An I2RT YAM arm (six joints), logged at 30 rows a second.
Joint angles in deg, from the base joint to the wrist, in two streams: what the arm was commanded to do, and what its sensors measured. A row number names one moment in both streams.
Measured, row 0:
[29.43, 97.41, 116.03, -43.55, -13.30, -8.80]
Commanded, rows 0 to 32:
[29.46, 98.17, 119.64, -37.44, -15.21, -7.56]
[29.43, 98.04, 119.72, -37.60, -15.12, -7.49]
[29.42, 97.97, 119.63, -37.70, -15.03, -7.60]
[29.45, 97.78, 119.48, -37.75, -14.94, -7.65]
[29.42, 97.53, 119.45, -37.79, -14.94, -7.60]
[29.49, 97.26, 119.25, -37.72, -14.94, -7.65]
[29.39, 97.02, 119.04, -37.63, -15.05, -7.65]
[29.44, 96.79, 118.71, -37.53, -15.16, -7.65]
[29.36, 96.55, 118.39, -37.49, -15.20, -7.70]
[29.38, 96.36, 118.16, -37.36, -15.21, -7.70]
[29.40, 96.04, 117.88, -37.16, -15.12, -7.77]
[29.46, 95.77, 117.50, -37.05, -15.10, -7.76]
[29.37, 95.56, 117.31, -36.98, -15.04, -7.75]
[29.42, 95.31, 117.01, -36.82, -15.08, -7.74]
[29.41, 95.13, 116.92, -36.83, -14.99, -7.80]
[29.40, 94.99, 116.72, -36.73, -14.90, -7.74]
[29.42, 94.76, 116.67, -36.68, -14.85, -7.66]
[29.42, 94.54, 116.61, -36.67, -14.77, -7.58]
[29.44, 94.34, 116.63, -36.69, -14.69, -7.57]
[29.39, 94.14, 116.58, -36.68, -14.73, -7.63]
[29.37, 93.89, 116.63, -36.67, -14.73, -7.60]
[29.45, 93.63, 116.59, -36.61, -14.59, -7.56]
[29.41, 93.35, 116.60, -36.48, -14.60, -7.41]
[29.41, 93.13, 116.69, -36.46, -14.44, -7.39]
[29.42, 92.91, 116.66, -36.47, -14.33, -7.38]
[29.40, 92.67, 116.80, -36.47, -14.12, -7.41]
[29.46, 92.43, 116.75, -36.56, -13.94, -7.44]
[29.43, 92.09, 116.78, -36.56, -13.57, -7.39]
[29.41, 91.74, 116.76, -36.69, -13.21, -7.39]
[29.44, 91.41, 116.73, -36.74, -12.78, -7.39]
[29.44, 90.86, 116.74, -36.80, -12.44, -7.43]
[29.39, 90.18, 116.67, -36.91, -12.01, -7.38]
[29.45, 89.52, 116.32, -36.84, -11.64, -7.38]
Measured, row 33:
[29.43, 93.32, 115.61, -37.78, -12.95, -7.73]
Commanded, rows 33 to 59:
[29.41, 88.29, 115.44, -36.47, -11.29, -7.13]
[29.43, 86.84, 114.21, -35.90, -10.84, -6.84]
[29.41, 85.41, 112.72, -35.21, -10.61, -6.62]
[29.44, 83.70, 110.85, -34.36, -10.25, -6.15]
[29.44, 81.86, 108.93, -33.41, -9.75, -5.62]
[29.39, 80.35, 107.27, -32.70, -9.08, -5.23]
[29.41, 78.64, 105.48, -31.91, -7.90, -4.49]
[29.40, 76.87, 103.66, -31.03, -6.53, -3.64]
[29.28, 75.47, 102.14, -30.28, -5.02, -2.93]
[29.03, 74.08, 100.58, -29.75, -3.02, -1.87]
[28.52, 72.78, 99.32, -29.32, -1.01, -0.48]
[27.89, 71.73, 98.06, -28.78, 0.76, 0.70]
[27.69, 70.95, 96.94, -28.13, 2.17, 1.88]
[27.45, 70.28, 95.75, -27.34, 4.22, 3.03]
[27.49, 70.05, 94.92, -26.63, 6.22, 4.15]
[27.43, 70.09, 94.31, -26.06, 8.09, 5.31]
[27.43, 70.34, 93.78, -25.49, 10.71, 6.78]
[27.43, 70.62, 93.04, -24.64, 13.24, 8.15]
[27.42, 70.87, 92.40, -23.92, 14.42, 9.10]
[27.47, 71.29, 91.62, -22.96, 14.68, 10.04]
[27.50, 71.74, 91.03, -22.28, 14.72, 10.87]
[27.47, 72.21, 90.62, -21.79, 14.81, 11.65]
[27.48, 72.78, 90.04, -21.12, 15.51, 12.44]
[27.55, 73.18, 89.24, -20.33, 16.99, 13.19]
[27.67, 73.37, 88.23, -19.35, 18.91, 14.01]
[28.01, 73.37, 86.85, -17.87, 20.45, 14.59]
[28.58, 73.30, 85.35, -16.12, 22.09, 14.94]
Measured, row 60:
[27.77, 72.49, 87.29, -21.06, 15.40, 11.49]
